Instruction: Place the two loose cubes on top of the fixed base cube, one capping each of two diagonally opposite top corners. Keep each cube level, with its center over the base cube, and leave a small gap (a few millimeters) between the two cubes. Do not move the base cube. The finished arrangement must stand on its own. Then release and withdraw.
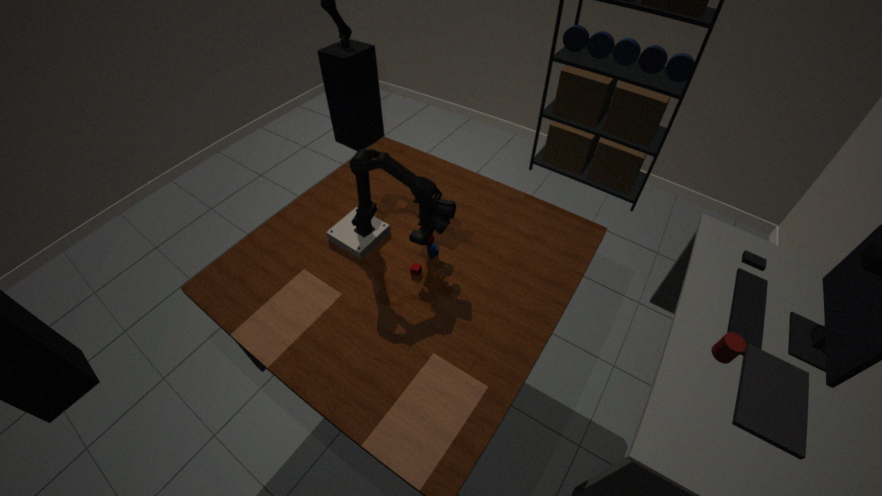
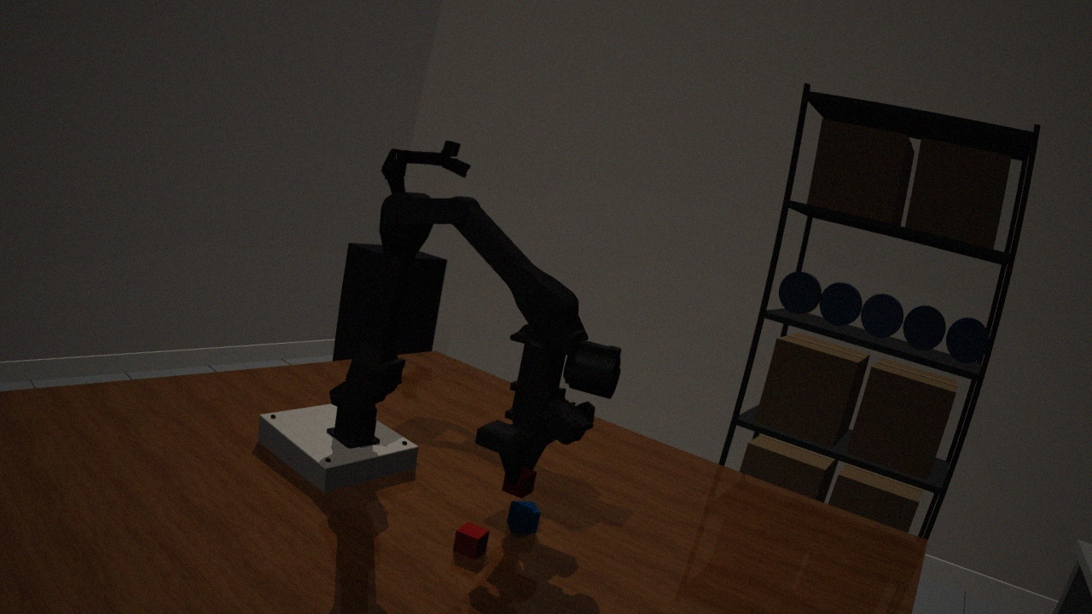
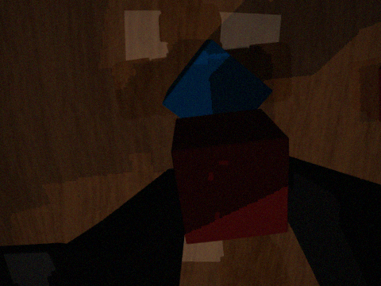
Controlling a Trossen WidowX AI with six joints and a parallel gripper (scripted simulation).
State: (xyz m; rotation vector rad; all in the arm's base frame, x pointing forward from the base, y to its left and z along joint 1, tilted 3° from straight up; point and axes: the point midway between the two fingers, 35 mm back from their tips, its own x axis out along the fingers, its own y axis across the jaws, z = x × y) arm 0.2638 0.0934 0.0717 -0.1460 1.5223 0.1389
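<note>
Right now the blue cube is 20 mm ahead of my gripper tip and 50 mm below it.
</note>
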